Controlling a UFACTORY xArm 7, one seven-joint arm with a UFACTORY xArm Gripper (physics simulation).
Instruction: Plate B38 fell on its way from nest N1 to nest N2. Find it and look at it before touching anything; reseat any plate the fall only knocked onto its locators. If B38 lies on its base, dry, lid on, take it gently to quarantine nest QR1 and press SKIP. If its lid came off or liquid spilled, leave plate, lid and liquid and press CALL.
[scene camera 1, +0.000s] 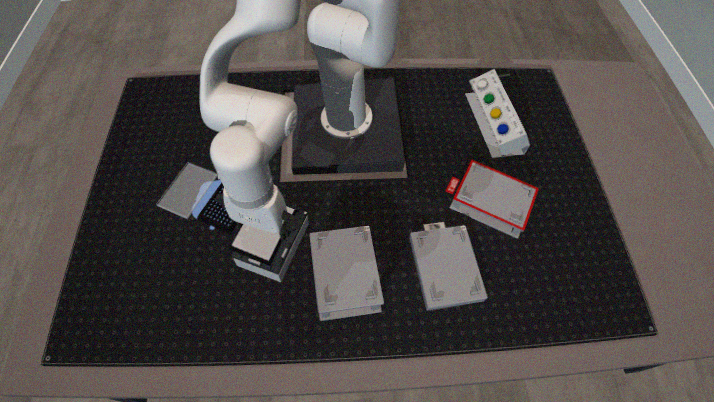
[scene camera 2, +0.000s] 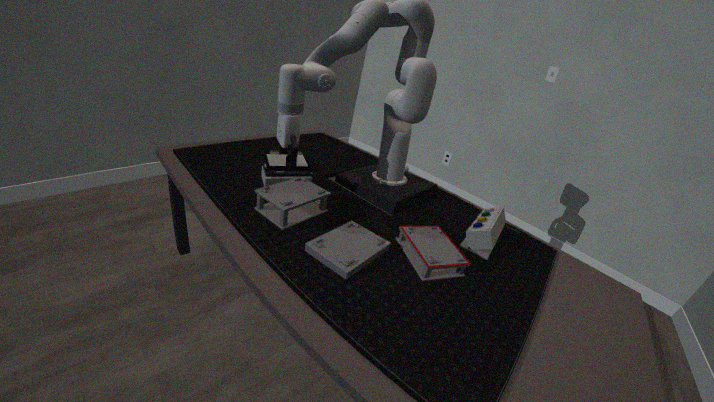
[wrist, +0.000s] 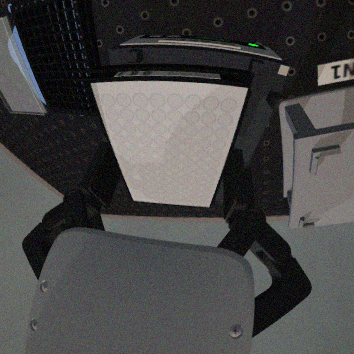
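Seen in the pictures: gripper, fingertip midpoint: (scene camera 1: 264, 227) (scene camera 2: 287, 161) (wrist: 169, 156); arm's base, link origin: (scene camera 1: 346, 118) (scene camera 2: 389, 179).
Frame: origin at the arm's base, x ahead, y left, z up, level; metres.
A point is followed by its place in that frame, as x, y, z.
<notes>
A white-topped plate (scene camera 1: 256, 242) @(0.341, -0.201, 0.045) (scene camera 2: 278, 160) @(0.335, -0.195, 0.045) (wrist: 172, 135) @(0.286, -0.173, 0.045) with round wells sits on a black-topped device (scene camera 1: 257, 269) @(0.382, -0.200, 0.020) (scene camera 2: 274, 178) @(0.377, -0.151, 0.017) (wrist: 195, 44) @(0.249, -0.148, 0.020). My gripper (scene camera 2: 292, 160) @(0.307, -0.187, 0.039) (wrist: 169, 156) @(0.307, -0.187, 0.039) points down with a finger along each side of this plate and is shut on it; in scene camera 1 the arm hides the fingers. A black gridded plate (scene camera 1: 216, 209) @(0.224, -0.303, -0.018) (wrist: 60, 47) @(0.198, -0.263, -0.017) lies to the left, partly behind the arm. A clear lid (scene camera 1: 182, 192) @(0.167, -0.389, -0.028) (wrist: 17, 82) @(0.181, -0.375, -0.028) lies off it, with a blue patch (scene camera 1: 206, 191) @(0.170, -0.332, -0.025) between them and a blue drop (scene camera 1: 212, 228) @(0.265, -0.312, -0.029) nearby. Its label is not legible.
Nest N1 (scene camera 1: 345, 270) @(0.404, -0.034, 0.027) (scene camera 2: 292, 192) @(0.403, -0.030, 0.027) (wrist: 325, 175) @(0.365, -0.069, 0.027) stands right of the device. A lower nest (scene camera 1: 447, 267) @(0.401, 0.172, -0.009) (scene camera 2: 347, 247) @(0.411, 0.182, -0.009) stands farther right. The red-edged nest (scene camera 1: 497, 196) @(0.254, 0.311, 0.010) (scene camera 2: 435, 245) @(0.249, 0.317, 0.010) stands beyond it, near the button box (scene camera 1: 513, 146) @(0.120, 0.389, 0.010) (scene camera 2: 481, 238) @(0.119, 0.393, 0.021).
</notes>
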